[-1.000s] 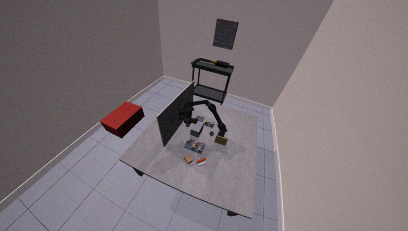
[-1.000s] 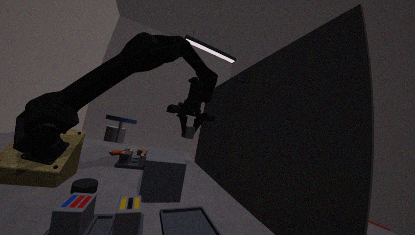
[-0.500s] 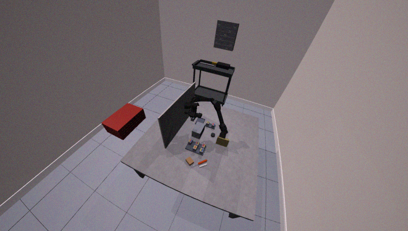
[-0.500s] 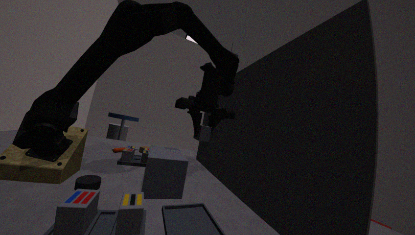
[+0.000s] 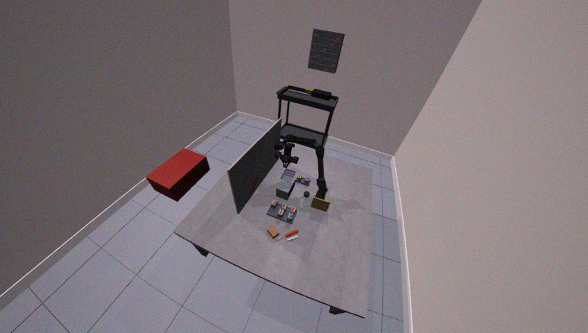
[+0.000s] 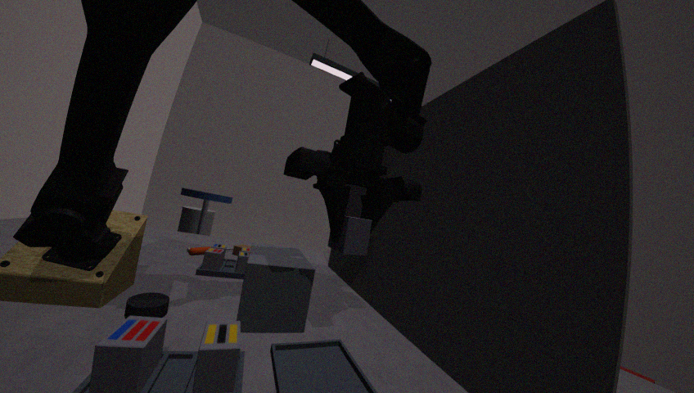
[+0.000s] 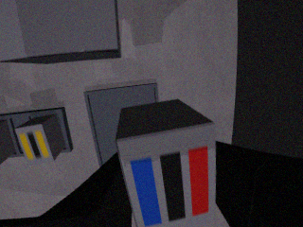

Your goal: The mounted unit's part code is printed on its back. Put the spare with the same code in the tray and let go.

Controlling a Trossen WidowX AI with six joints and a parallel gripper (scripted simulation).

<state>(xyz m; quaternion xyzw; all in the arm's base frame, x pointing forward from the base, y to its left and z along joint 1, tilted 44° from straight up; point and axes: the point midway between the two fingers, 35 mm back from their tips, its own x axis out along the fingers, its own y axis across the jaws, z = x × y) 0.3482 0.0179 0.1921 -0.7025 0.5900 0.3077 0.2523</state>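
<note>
The tray lies 20 mm behind my gripper tip, 40 mm to the right of it and 150 mm below it. Round my gripper tip: brown block (160 mm behind, 500 mm to the left, 140 mm below); then upright partition (150 mm ahead, 150 mm to the left, 70 mm above); then mounted unit (80 mm behind, 150 mm to the left, 100 mm below).
</note>
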